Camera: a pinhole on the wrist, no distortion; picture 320 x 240 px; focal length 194.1 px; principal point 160.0 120.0 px. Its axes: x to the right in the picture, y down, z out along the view. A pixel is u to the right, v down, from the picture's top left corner.
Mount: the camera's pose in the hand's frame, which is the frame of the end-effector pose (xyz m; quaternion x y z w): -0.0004 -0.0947 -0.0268 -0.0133 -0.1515 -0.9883 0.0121
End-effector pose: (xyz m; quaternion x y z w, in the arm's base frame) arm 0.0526 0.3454 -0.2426 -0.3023 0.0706 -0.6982 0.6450
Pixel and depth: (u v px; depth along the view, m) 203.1 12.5 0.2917
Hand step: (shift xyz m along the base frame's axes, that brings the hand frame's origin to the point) 0.2292 0.0963 0.0735
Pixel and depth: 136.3 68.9 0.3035
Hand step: 0.1854 0.0188 0.1697
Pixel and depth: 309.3 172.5 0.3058
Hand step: 0.0746 0.3136 0.2069
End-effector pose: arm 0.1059 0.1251 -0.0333 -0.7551 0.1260 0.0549 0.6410
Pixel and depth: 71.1 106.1 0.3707
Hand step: 0.1831 0.2802 -0.1403
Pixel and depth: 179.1 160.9 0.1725
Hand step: 0.0201 0.1593 0.0518
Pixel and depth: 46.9 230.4 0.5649
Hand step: 0.4428 0.5784 0.0263
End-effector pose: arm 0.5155 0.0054 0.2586 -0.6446 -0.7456 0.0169 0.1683
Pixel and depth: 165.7 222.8 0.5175
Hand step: -0.3425 0.0751 -0.4682
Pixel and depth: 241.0 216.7 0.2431
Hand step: -0.1894 -0.0664 -0.2179
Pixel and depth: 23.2 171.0 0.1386
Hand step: -0.1244 0.1053 -0.0628
